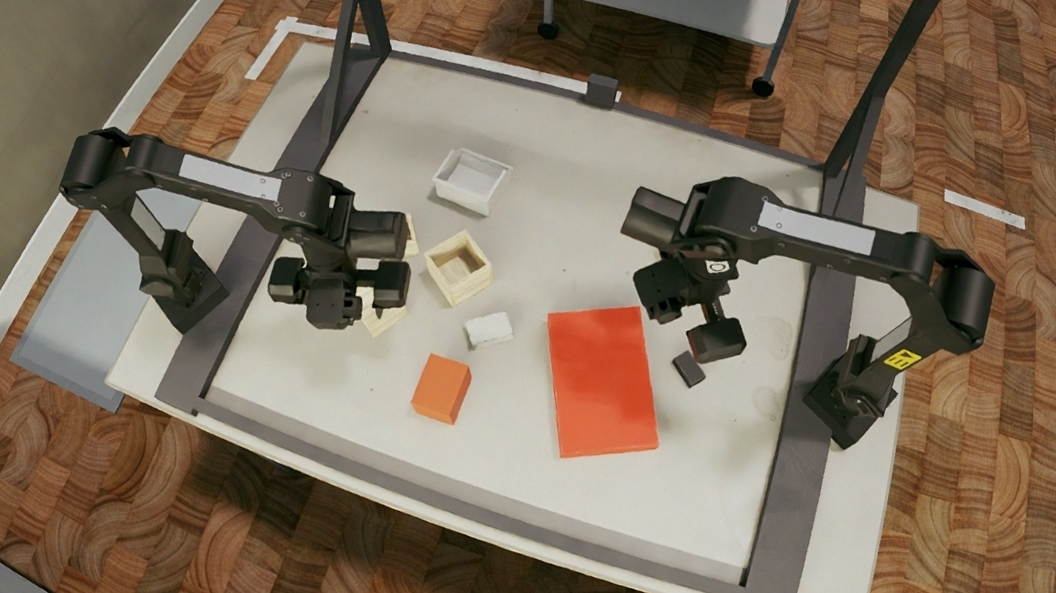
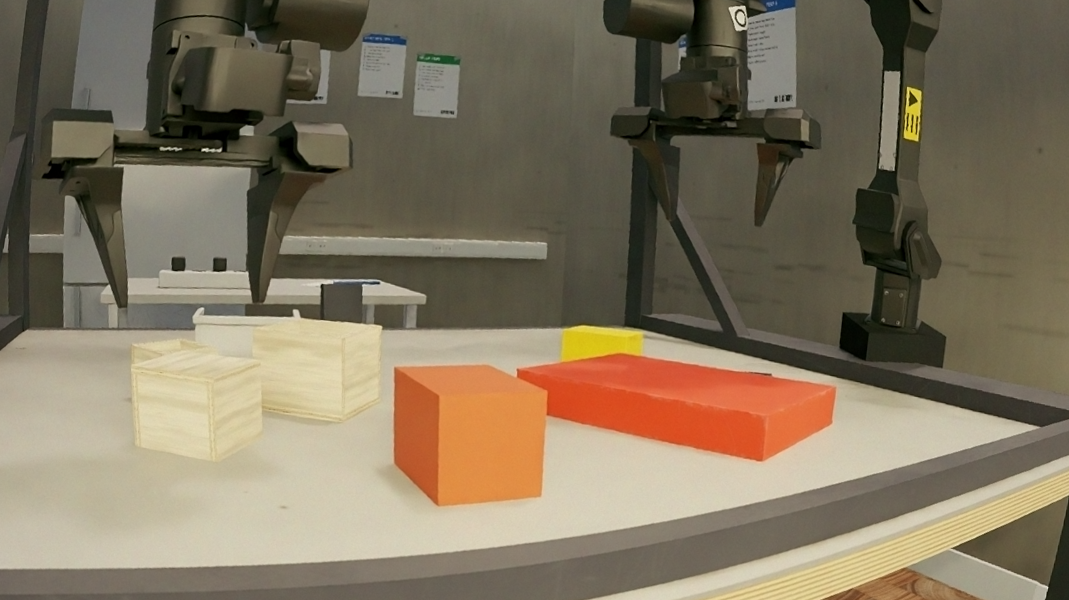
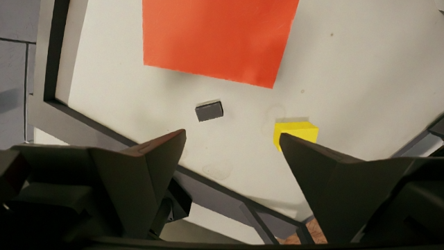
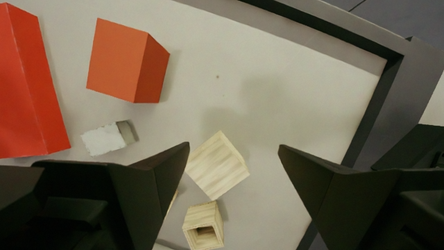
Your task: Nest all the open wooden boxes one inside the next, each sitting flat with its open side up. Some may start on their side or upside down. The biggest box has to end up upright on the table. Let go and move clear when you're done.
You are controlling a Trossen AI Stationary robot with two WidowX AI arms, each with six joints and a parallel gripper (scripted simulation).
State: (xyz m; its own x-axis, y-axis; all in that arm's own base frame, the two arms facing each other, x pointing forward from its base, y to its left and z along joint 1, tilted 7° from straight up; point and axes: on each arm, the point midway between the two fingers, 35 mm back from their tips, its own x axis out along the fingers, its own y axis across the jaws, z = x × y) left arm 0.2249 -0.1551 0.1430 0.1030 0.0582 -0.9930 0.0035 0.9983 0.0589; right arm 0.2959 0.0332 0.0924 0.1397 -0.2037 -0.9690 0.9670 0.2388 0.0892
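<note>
The medium wooden box is 90 mm below my right hand, 40 mm behind it and 10 mm to the left of it. Round my right hand: small wooden box (160 mm behind, 110 mm below, 20 mm to the left); largest wooden box (120 mm to the left, 120 mm behind, 110 mm below); orange cube (140 mm to the left, 100 mm below, 70 mm ahead).
</note>
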